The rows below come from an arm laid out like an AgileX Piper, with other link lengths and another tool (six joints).
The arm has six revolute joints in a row. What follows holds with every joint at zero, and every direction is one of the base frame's. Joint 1 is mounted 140.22 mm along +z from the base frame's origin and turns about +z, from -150 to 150 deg. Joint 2 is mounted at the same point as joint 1 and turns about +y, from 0 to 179.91 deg. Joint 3 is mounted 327.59 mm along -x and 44.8 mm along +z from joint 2 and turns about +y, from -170 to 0 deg. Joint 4 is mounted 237.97 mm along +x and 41.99 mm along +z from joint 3 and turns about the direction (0.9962, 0, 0.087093), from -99.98 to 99.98 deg. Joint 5 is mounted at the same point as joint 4 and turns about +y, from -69.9 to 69.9 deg. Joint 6 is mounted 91.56 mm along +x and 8 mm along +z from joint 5 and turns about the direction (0.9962, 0, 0.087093), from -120 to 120 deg. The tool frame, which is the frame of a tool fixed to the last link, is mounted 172.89 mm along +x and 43 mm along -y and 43.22 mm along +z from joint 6; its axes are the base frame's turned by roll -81.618, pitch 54.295 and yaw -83.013 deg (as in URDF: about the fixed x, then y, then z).
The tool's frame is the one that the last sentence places.
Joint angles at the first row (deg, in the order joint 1, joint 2, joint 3, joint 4, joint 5, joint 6):
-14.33 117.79 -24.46 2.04 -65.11 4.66
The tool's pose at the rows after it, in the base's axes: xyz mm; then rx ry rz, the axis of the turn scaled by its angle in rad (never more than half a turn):
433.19, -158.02, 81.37, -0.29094, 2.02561, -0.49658
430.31, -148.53, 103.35, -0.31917, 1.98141, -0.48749
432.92, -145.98, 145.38, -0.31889, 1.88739, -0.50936
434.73, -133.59, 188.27, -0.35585, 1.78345, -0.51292
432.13, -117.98, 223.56, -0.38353, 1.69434, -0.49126
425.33, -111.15, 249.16, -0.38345, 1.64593, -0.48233
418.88, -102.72, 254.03, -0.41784, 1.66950, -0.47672
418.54, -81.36, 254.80, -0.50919, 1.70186, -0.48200
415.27, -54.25, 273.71, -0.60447, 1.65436, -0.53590
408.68, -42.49, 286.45, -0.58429, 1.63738, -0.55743
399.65, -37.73, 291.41, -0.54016, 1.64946, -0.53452
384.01, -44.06, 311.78, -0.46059, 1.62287, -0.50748
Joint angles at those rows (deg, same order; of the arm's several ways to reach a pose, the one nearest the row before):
-14.33 116.40 -21.19 0.17 -65.11 4.66
-14.33 112.60 -19.49 -1.74 -65.11 4.66
-14.33 107.31 -19.49 -2.44 -65.11 4.66
-14.33 101.92 -19.46 -5.24 -65.11 4.66
-14.33 97.05 -19.12 -8.62 -65.11 6.14
-14.33 92.41 -19.03 -9.99 -63.25 7.63
-13.68 88.13 -19.15 -10.91 -57.19 7.78
-10.01 84.46 -20.27 -9.77 -49.28 4.79
-3.67 81.03 -20.47 -3.61 -46.56 -3.57
2.92 78.65 -20.49 6.93 -45.70 -10.00
6.94 75.89 -20.49 13.94 -43.51 -12.32
7.60 70.83 -20.49 16.95 -41.40 -11.58

